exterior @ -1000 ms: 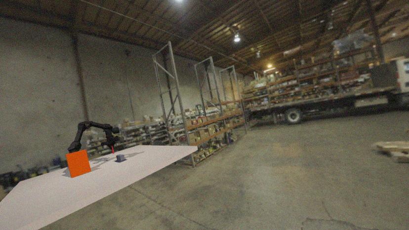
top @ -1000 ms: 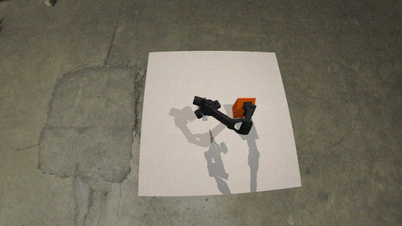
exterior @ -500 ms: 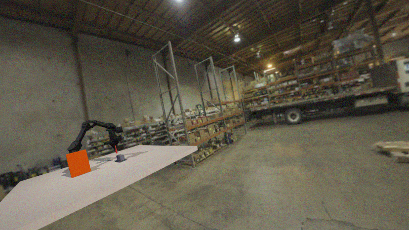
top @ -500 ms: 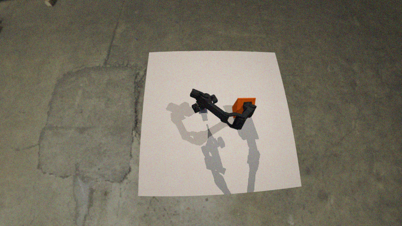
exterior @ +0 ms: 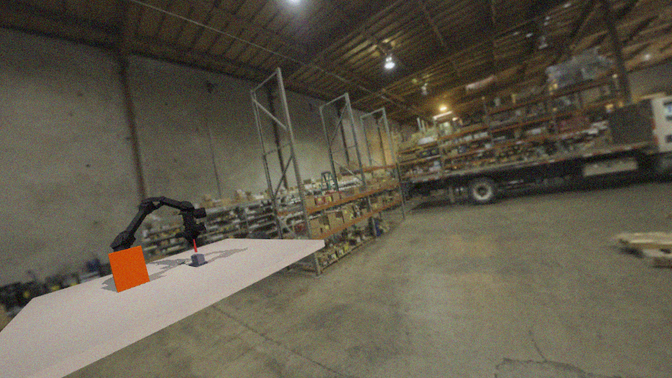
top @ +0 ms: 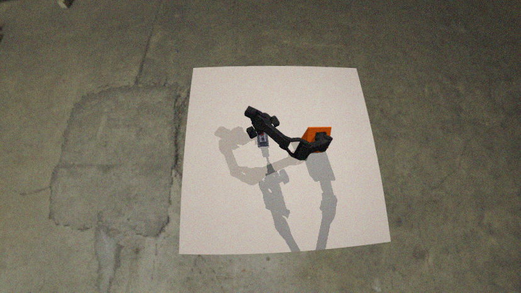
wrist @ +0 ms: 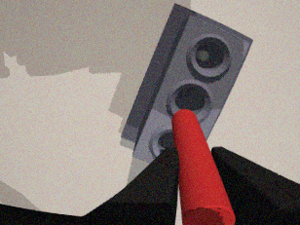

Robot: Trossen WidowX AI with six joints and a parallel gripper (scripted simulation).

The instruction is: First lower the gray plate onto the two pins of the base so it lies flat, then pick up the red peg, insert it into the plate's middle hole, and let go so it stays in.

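Right now the gray plate is 7 cm below my gripper tip and 1 cm to the right of it. From my gripper tip the other things lie so: red peg: right at my gripper tip.
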